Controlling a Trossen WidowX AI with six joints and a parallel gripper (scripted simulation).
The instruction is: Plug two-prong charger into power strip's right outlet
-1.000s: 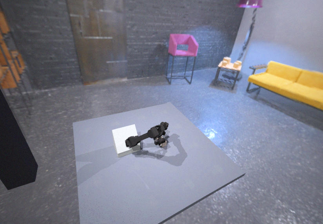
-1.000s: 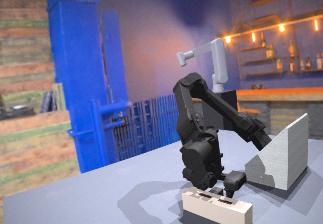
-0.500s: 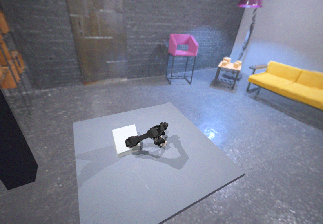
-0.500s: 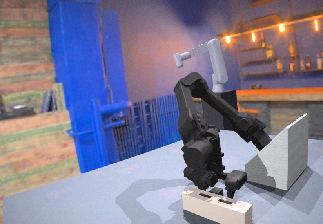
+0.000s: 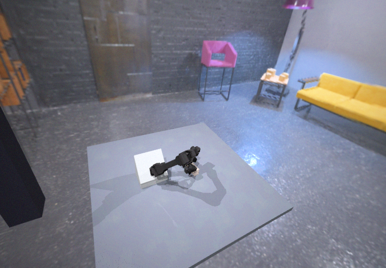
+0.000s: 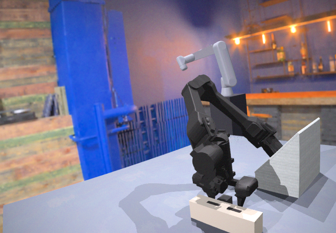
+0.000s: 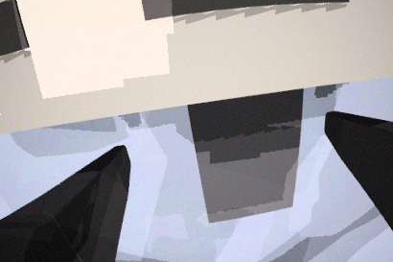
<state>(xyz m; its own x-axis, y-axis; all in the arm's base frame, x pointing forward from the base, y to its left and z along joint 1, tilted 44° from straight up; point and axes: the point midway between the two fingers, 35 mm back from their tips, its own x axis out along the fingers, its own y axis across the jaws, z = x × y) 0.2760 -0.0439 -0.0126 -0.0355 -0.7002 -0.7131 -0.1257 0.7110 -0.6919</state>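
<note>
The dark grey charger is 30 mm ahead of my gripper tip and 10 mm above it.
</note>
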